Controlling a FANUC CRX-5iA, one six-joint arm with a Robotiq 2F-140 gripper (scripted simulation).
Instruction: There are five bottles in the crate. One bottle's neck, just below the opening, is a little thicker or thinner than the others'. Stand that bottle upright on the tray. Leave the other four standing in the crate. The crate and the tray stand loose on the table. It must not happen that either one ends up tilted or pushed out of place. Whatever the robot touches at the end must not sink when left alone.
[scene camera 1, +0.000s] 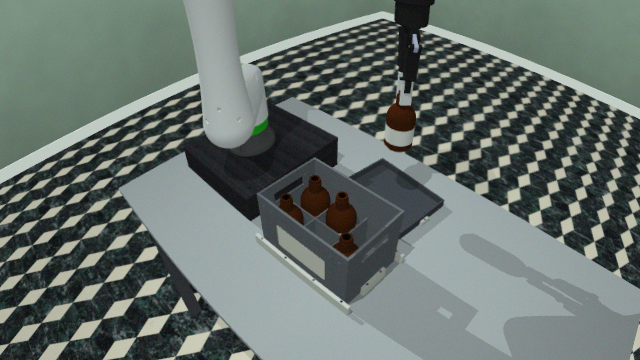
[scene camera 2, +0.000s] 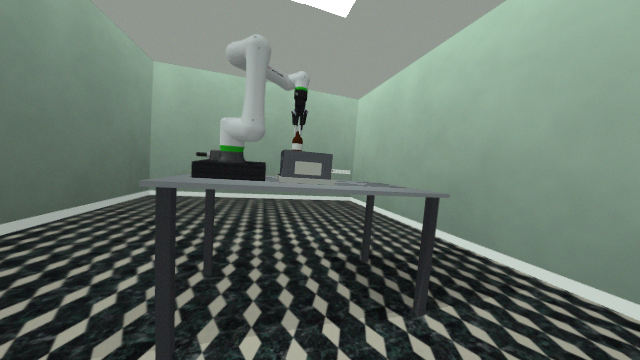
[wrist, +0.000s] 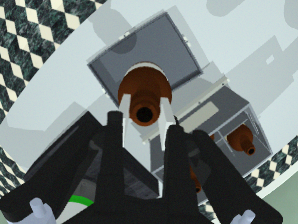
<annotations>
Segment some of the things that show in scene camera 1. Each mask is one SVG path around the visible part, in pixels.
My gripper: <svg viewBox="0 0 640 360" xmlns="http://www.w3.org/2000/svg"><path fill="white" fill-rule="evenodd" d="M395 2L394 21L402 26L399 27L400 42L397 63L399 72L396 97L401 89L399 105L411 106L413 84L416 82L422 51L422 44L419 44L421 40L419 29L428 26L430 6L411 6Z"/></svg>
A dark grey tray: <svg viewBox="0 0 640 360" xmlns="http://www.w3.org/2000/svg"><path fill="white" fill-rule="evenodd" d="M382 158L349 176L349 178L405 211L399 237L401 239L417 227L422 219L426 216L430 217L443 206L444 199Z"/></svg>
A brown bottle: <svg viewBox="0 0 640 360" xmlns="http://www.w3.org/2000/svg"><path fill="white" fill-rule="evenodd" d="M399 90L396 103L392 104L387 111L384 144L392 151L405 152L412 147L416 113L412 106L399 105Z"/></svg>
A crate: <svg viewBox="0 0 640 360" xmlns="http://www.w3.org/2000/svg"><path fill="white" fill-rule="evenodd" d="M321 164L292 176L275 192L279 192L302 177L302 184L289 191L288 194L292 196L293 204L301 209L304 217L304 226L278 207L280 205L280 198L275 201L275 197L272 195L261 216L263 236L305 272L349 304L360 294L361 287L382 267L387 268L394 261L405 211L331 166ZM312 175L320 176L321 186L330 195L330 205L335 203L337 193L343 191L348 194L349 203L356 210L357 225L349 233L353 235L353 243L359 249L348 258L333 248L339 242L340 234L326 225L327 209L317 217L314 217L301 208L301 194L309 187L309 178Z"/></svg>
A brown bottle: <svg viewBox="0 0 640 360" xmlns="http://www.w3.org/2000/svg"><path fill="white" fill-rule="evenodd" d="M343 191L337 193L335 203L330 205L326 212L326 225L340 235L351 231L356 226L357 221L356 210L349 203L348 194Z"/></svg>
</annotations>
